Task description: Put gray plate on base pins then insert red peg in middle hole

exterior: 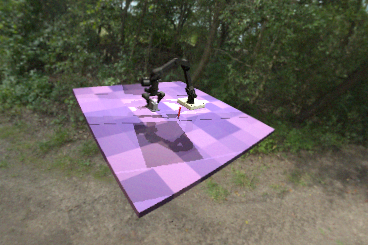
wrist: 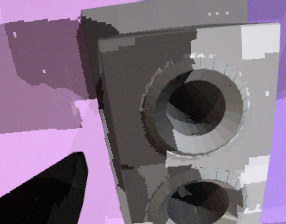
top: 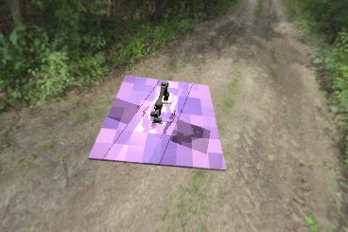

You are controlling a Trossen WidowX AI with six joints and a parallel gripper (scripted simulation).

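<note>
My gripper tip is 20 mm below the gray plate. From my gripper tip the other things lie so: pin base (20 mm below); then red peg (90 mm behind, 210 mm to the left, 10 mm above).
</note>
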